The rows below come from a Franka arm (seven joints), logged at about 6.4 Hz.
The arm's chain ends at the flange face. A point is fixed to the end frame.
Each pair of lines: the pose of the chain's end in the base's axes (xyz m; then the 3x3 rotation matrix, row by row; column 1 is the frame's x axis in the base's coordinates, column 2 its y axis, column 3 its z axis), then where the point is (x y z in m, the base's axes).
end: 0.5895, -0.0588, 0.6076; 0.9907, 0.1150, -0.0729; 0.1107, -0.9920, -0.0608; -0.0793, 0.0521, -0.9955
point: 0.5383 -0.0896 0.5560
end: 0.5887, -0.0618, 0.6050; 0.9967, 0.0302, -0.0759; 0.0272, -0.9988, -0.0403; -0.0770, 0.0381, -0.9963
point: 0.5352 -0.0874 0.5529
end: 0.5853, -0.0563, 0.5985; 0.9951, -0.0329, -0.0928; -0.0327, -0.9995, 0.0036; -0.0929, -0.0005, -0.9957
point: 0.5295 -0.0764 0.5464
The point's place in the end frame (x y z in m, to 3 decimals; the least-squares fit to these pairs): -0.050 0.022 0.057
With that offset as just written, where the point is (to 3 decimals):
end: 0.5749, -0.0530, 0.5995; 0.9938, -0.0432, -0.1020; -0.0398, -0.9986, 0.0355; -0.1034, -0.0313, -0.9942
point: 0.518 -0.071 0.547
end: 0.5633, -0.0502, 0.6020; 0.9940, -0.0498, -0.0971; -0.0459, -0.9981, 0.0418; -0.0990, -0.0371, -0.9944
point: 0.507 -0.067 0.549
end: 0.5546, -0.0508, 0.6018; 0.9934, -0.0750, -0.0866; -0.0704, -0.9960, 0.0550; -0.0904, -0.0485, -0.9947
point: 0.498 -0.066 0.549
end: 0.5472, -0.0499, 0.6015; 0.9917, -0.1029, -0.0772; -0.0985, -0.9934, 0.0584; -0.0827, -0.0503, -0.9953
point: 0.491 -0.064 0.548
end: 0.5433, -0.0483, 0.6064; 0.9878, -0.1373, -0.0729; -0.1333, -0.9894, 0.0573; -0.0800, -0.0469, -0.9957
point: 0.487 -0.060 0.553
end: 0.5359, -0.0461, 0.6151; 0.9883, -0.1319, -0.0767; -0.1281, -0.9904, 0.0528; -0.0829, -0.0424, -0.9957
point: 0.479 -0.058 0.562
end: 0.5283, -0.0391, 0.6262; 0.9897, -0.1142, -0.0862; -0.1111, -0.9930, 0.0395; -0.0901, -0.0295, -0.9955
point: 0.471 -0.053 0.573
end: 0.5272, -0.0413, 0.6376; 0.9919, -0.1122, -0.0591; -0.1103, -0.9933, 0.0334; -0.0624, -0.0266, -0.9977
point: 0.472 -0.056 0.583
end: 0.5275, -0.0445, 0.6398; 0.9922, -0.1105, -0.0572; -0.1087, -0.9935, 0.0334; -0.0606, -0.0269, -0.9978
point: 0.472 -0.059 0.585
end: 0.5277, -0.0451, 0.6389; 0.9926, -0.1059, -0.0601; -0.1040, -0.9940, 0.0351; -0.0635, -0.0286, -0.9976
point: 0.472 -0.060 0.585
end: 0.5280, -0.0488, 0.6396; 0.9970, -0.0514, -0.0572; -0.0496, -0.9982, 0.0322; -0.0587, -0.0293, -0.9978
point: 0.474 -0.066 0.585
